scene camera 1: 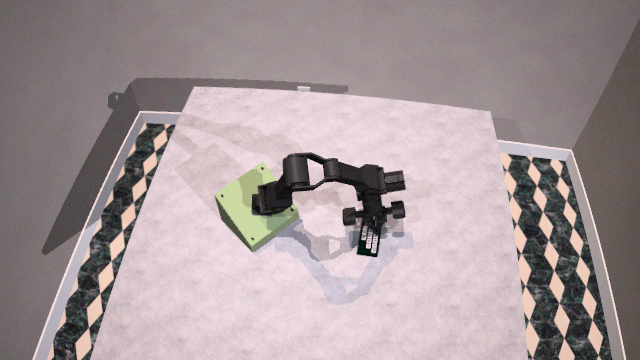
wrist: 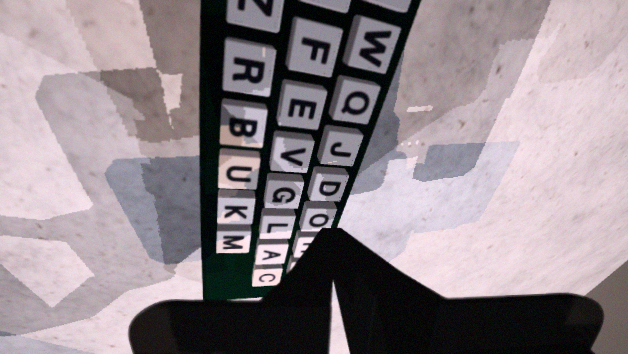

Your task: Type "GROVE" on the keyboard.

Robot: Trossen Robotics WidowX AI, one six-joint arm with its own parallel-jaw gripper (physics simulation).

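Seen in the pictures: gripper, fingertip midpoint: [scene camera 1: 377,234] [wrist: 330,237]; arm's base at its link origin: [scene camera 1: 262,205].
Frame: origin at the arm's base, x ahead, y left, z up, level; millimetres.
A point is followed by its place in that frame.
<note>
A dark green keyboard [scene camera 1: 367,252] {x 297, y -179, z -70 mm} [wrist: 220,280] {x 280, y -158, z -71 mm} with light letter keys lies on the table, partly under the gripper in the scene view. In the wrist view the G key [wrist: 284,192] {x 323, y -106, z -66 mm}, R key [wrist: 248,68] {x 322, y -58, z -66 mm}, O key [wrist: 318,219] {x 335, y -126, z -66 mm}, V key [wrist: 292,154] {x 329, y -90, z -66 mm} and E key [wrist: 301,107] {x 335, y -73, z -66 mm} show. My gripper [scene camera 1: 377,231] {x 338, y -128, z -56 mm} [wrist: 330,237] {x 338, y -128, z -56 mm} is shut and empty. In the wrist view its tips appear just below the O key, over the key beside it, which is partly hidden. I cannot tell whether the tips touch a key.
The arm stands on a light green block [scene camera 1: 235,205] {x -81, y -7, z 23 mm} at the left of the pale table [scene camera 1: 300,320] {x 63, y -364, z -82 mm}. The arm bends over the table to the keyboard. Shadows of the arm fall around the keyboard. A patterned rug [scene camera 1: 565,280] lies on the floor beyond the table's right edge.
</note>
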